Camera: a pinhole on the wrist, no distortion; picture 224 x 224 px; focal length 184.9 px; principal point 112.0 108.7 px. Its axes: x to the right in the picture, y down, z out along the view. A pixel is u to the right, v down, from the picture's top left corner.
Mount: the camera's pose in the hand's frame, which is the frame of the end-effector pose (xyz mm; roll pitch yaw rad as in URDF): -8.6 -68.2 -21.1 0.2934 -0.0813 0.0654
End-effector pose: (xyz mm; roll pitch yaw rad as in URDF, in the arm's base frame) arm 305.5 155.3 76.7 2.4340 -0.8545 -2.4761
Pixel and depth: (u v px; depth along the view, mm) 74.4 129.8 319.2
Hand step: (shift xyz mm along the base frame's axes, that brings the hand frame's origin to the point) -186.0 -34.4 -271.8
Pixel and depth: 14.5 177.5 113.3
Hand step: -34.5 -12.1 -133.9
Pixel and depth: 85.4 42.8 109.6
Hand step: -34.7 -102.6 -115.2
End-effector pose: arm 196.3 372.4 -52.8 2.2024 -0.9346 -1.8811
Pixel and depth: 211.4 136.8 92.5
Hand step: -46.3 -97.7 -36.6
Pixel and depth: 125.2 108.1 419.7
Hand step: -278.4 -229.0 -227.9
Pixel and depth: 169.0 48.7 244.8
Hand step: -112.7 -242.0 -122.4
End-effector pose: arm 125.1 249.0 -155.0 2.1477 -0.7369 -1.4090
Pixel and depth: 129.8 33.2 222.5
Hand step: 10.4 -190.7 -198.1
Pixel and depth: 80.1 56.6 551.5
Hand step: -120.3 -315.5 -503.6
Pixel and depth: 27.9 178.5 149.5
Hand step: -72.9 -29.4 -152.7
